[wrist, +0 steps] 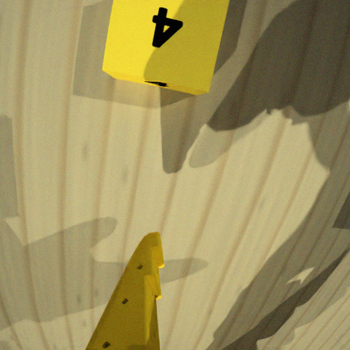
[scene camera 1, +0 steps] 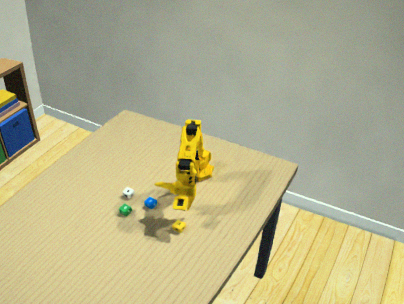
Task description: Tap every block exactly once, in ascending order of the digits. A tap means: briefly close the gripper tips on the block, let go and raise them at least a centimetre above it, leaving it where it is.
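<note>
A yellow block (scene camera 1: 179, 226) (wrist: 167, 57) lies on the table; its top shows the digit 4 in the wrist view, where the picture's upper edge cuts it off. A blue block (scene camera 1: 150, 202), a green block (scene camera 1: 125, 209) and a white block (scene camera 1: 128, 192) lie to the left in the scene view, their digits too small to read. My gripper (scene camera 1: 168, 194) is fully open and empty, raised above the table, on the arm's side of the yellow block and right of the blue one. In the wrist view one notched jaw shows, its tip apart from the yellow block.
The wooden table (scene camera 1: 240, 165) carries the arm's base behind the gripper. Its right edge runs past the yellow block's side. Shadows of the arm fall between the blue and yellow blocks. A shelf unit (scene camera 1: 29, 102) stands on the floor at the far left.
</note>
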